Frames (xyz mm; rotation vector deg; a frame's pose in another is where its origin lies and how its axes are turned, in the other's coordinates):
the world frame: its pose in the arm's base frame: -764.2 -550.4 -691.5 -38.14 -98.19 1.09
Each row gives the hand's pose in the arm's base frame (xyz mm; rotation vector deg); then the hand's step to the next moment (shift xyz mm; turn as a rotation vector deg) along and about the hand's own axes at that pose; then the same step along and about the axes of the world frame.
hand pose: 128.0 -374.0 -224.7 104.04 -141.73 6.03
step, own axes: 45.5 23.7 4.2 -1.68 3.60 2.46
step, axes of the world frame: -12.4 -45.6 20.5 -1.02 1.75 4.21
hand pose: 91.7 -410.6 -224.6 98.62 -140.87 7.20
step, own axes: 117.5 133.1 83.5 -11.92 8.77 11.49
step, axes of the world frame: -71.9 -111.5 144.6 -5.87 13.01 12.14
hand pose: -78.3 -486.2 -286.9 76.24 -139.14 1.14
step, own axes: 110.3 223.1 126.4 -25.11 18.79 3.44
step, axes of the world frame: -8.9 -89.5 264.2 6.13 26.38 16.18
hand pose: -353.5 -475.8 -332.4 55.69 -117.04 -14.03
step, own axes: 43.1 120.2 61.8 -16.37 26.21 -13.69
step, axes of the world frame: 71.2 -35.9 117.3 23.87 23.11 6.20
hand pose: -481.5 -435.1 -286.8 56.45 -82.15 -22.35
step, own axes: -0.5 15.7 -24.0 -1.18 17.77 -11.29
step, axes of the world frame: 19.4 16.1 -13.8 18.82 9.03 -2.96
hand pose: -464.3 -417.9 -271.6 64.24 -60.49 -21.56
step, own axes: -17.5 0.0 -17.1 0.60 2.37 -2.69
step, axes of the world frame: 0.6 24.0 4.7 2.71 1.74 -1.68
